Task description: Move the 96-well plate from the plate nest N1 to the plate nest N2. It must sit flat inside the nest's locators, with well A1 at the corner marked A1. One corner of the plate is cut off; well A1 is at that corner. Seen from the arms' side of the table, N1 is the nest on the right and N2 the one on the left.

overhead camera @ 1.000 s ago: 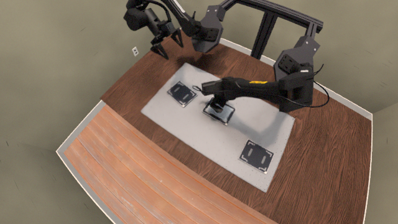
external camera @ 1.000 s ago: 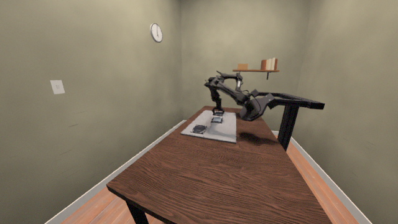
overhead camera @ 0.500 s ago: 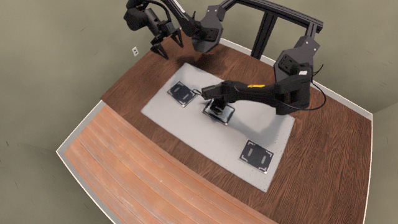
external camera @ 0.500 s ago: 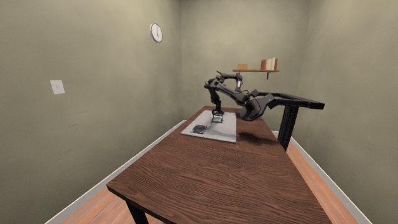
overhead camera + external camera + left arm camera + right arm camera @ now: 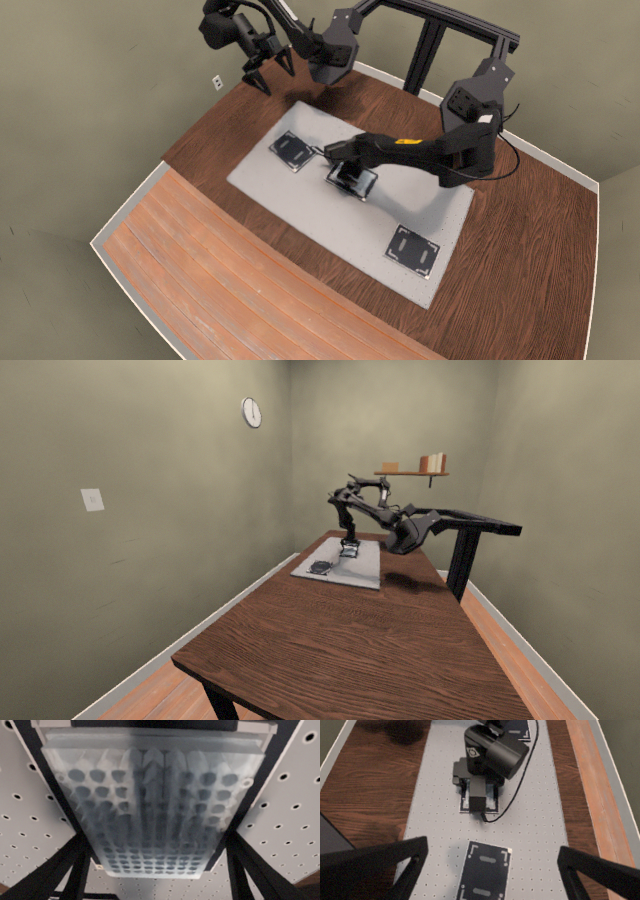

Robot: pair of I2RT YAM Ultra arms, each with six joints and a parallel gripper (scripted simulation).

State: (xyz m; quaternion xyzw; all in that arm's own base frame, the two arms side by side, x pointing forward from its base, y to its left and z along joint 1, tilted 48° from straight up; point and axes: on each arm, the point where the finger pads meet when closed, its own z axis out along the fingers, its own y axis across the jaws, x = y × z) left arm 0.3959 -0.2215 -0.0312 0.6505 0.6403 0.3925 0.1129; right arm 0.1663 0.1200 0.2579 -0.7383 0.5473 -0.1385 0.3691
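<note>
The clear 96-well plate is 1 cm below my left hand. Also, from my left hand: white corner label (6 cm ahead, 7 cm to the left, 1 cm below); then black plate nest (2 cm below).
</note>
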